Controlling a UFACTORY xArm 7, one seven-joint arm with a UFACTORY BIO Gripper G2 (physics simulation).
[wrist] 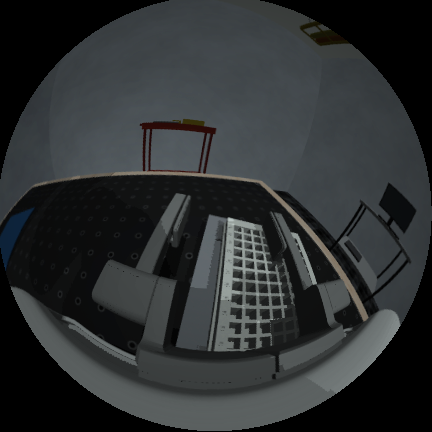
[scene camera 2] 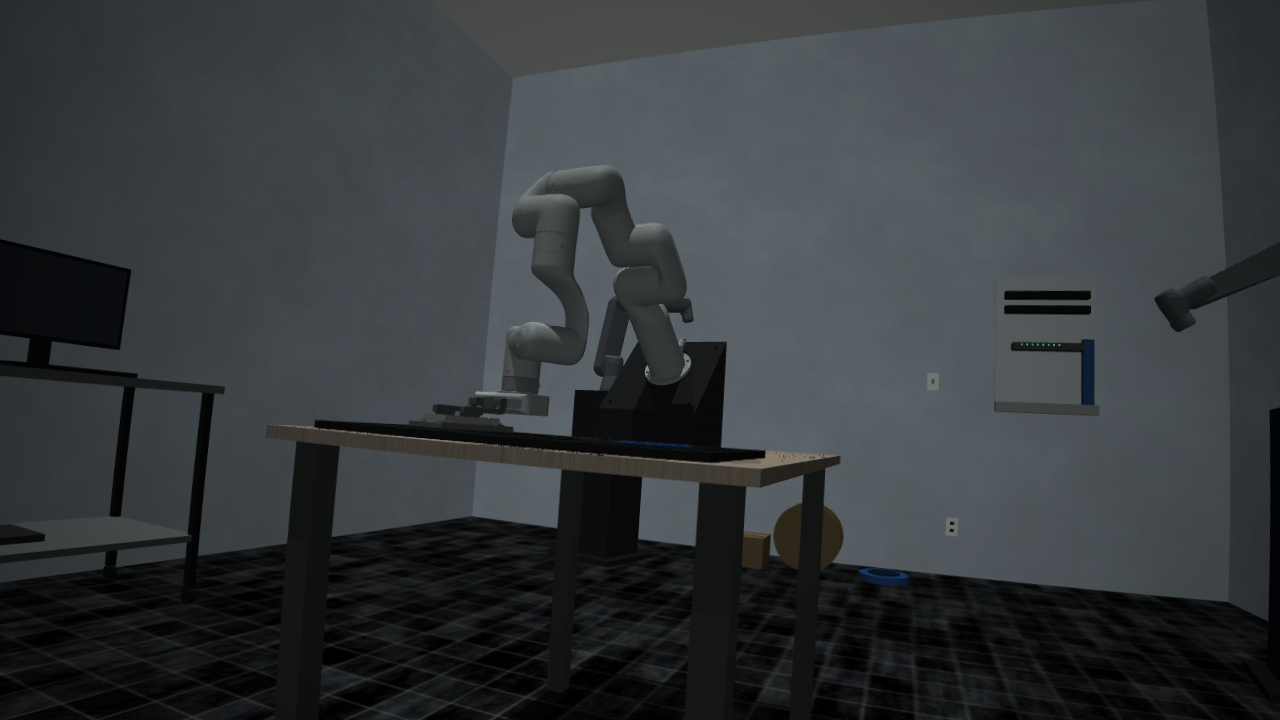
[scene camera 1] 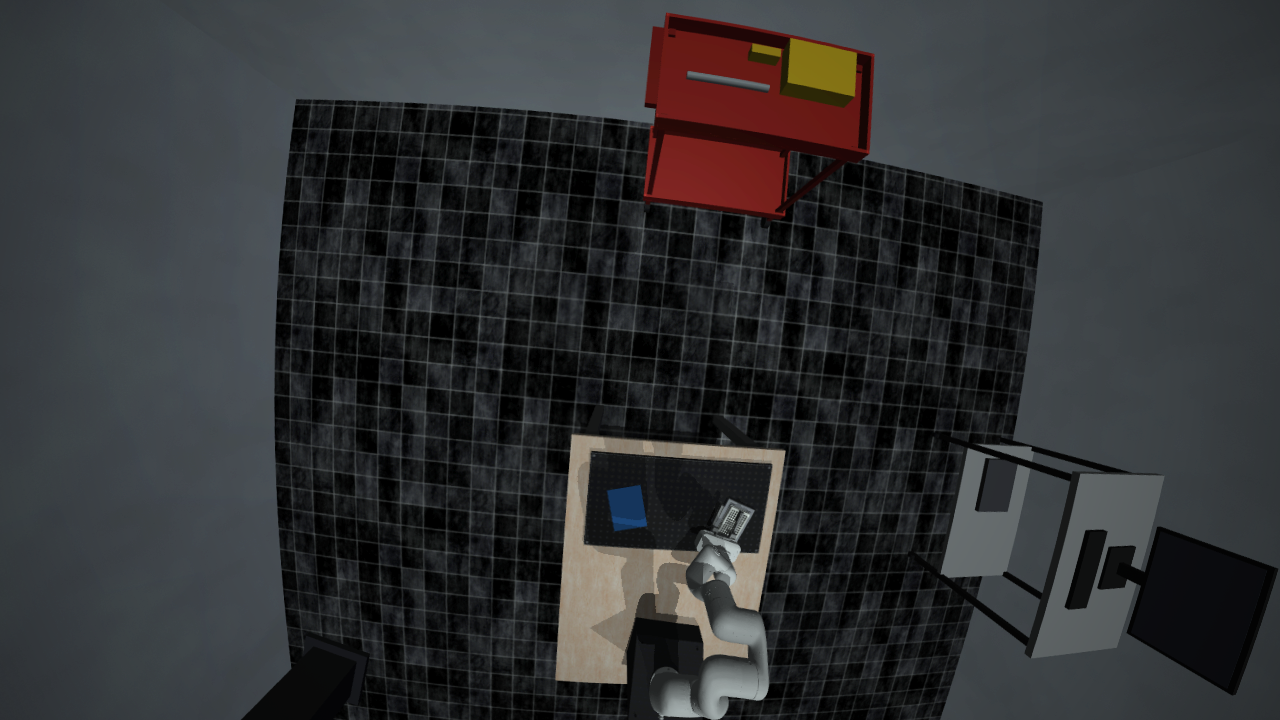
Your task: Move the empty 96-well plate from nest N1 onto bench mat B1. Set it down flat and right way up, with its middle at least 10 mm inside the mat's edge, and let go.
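Where they show: end effector, tool point: (wrist: pixel 230 227) (scene camera 2: pixel 457 410) (scene camera 1: pixel 729 513); arm's base, origin of the base link: (scene camera 2: pixel 668 369).
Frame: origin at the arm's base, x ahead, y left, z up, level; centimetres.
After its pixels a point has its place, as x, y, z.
Observation:
The pale 96-well plate (scene camera 1: pixel 737 522) (wrist: pixel 247 295) @(60.6, -5.6, -16.1) lies flat and right way up on grey nest N1 (scene camera 2: pixel 487 428) @(60.2, -1.9, -17.9) (wrist: pixel 202 262) @(63.7, -2.9, -17.3), at the right of the black breadboard. My gripper (scene camera 1: pixel 733 513) @(65.6, -4.7, -14.9) (scene camera 2: pixel 460 408) (wrist: pixel 229 212) @(65.6, -4.7, -14.9) is shut at its narrowest, with nothing held between its fingers. It is low over the plate and off-centre: in the wrist view the left finger stands left of the nest's grey side, and the right finger overlaps the plate's right columns and hides part of them. The blue mat B1 (scene camera 1: pixel 625 505) @(55.8, 33.7, -18.3) (scene camera 2: pixel 657 444) @(59.0, 35.8, -18.3) (wrist: pixel 14 232) lies flat at the left of the breadboard.
The black breadboard (scene camera 1: pixel 671 483) @(69.2, 19.8, -18.5) (wrist: pixel 125 200) @(71.9, 8.3, -18.5) lies on a wooden table (scene camera 1: pixel 595 600) @(11.9, 32.0, -19.7) (scene camera 2: pixel 537 455) @(82.3, 31.7, -20.5). The robot's black pedestal (scene camera 2: pixel 599 429) @(11.8, -12.3, -16.8) stands at the table. A red cart (scene camera 1: pixel 716 170) (wrist: pixel 177 127), and a white desk (scene camera 1: pixel 1100 501) with a monitor (scene camera 1: pixel 1199 608), stand apart from the table.

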